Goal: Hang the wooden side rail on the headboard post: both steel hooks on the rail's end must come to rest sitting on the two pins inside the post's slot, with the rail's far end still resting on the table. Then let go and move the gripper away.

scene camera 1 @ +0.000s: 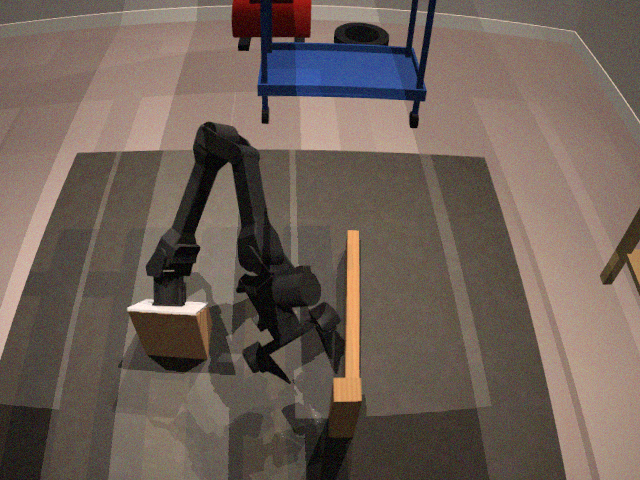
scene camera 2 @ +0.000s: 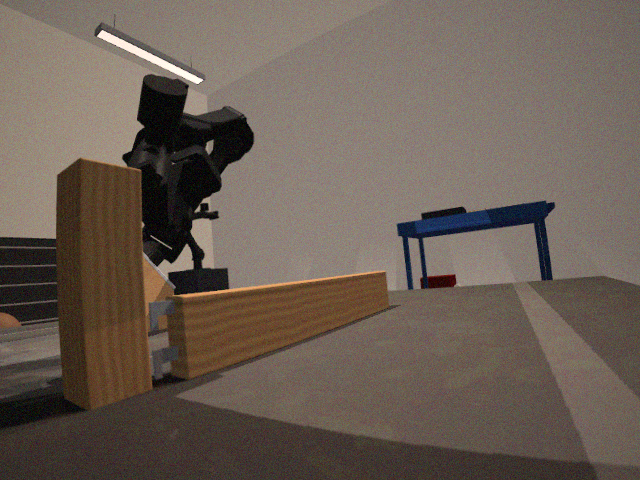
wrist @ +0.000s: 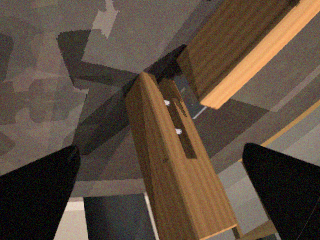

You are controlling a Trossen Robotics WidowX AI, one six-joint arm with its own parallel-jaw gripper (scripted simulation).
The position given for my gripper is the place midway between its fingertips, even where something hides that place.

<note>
My gripper [scene camera 2: 135, 241] is open, holding nothing. Also in view: a wooden side rail [scene camera 2: 209, 331] and a headboard post [scene camera 2: 101, 301].
The wooden side rail is seen too in scene camera 1 [scene camera 1: 352, 283]. My gripper is seen too in scene camera 1 [scene camera 1: 310, 370] and in the wrist view [wrist: 163, 153]. The headboard post shows as well in scene camera 1 [scene camera 1: 346, 399] and in the wrist view [wrist: 182, 188].
</note>
